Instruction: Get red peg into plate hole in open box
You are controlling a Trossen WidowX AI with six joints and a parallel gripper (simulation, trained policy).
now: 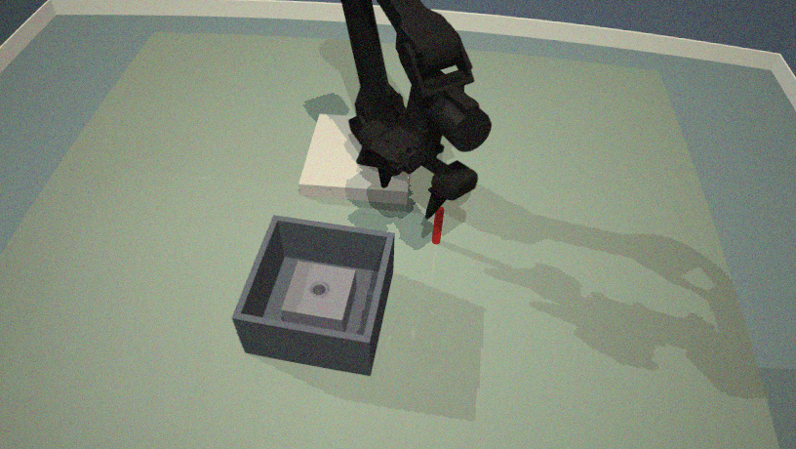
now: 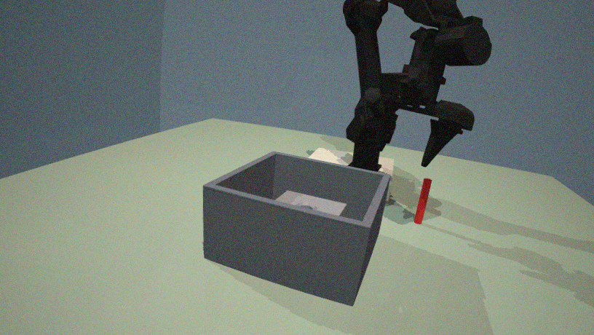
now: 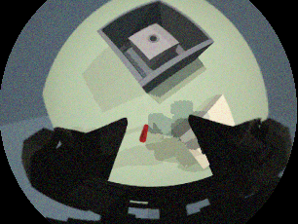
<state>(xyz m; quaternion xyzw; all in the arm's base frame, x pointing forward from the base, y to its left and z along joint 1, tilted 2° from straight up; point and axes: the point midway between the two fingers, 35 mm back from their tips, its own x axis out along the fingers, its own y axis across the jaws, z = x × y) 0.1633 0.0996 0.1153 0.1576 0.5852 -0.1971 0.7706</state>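
My gripper tip is 3 cm past the red peg, 5 cm to the right of it and 7 cm above it. Round my gripper tip: plate 16 cm ahead, 9 cm to the right, 7 cm below; grey box 16 cm ahead, 9 cm to the right, 9 cm below.
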